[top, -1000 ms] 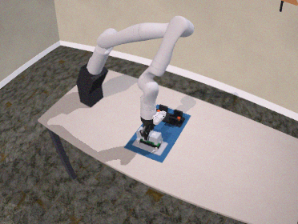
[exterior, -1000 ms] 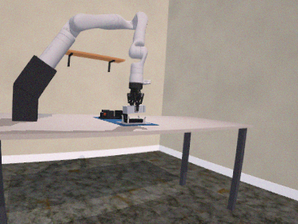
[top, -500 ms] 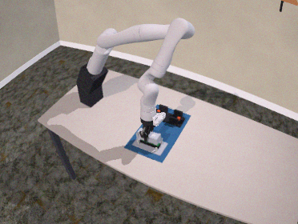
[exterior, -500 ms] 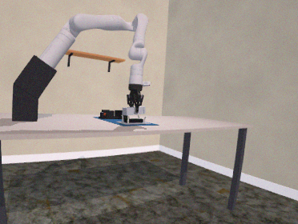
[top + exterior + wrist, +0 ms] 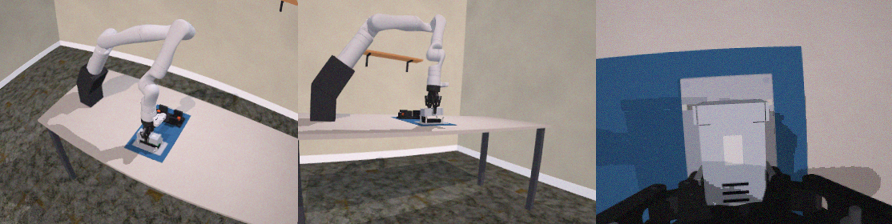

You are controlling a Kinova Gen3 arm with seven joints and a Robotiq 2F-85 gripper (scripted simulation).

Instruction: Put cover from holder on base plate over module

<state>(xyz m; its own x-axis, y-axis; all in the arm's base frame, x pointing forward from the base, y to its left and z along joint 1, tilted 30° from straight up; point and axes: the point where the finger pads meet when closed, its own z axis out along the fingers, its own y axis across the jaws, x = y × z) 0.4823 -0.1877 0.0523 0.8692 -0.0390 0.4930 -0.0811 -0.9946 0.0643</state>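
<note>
The light grey cover lies right at my hand.
</note>
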